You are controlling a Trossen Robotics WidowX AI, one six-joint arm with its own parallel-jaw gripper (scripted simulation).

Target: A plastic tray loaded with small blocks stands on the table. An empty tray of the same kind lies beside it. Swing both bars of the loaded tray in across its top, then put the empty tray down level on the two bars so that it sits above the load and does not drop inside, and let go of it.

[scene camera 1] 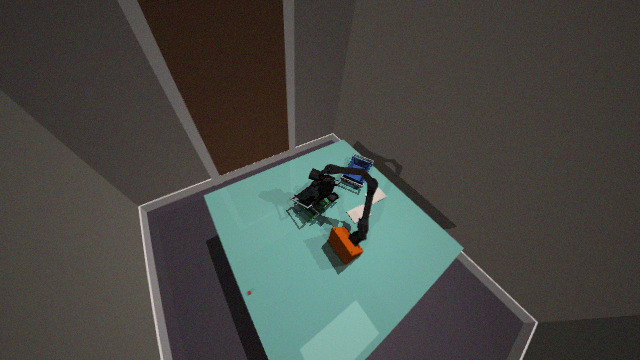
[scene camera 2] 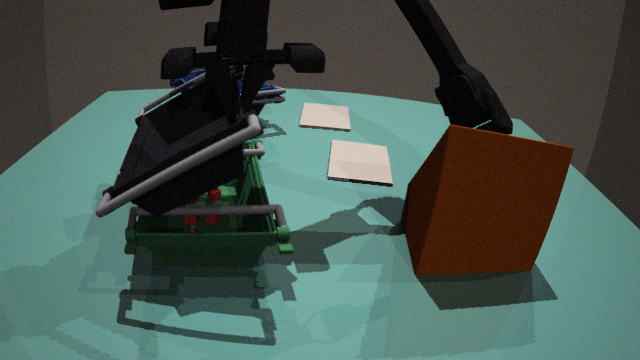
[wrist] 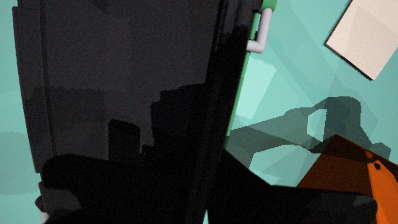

Labels:
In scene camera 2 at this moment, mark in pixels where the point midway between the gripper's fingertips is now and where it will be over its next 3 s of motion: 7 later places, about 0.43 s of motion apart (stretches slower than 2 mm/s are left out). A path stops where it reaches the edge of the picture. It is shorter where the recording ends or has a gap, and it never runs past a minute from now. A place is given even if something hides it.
My gripper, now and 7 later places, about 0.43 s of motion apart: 234, 127; 238, 130; 241, 134; 242, 136; 243, 137; 245, 141; 245, 142; 247, 146

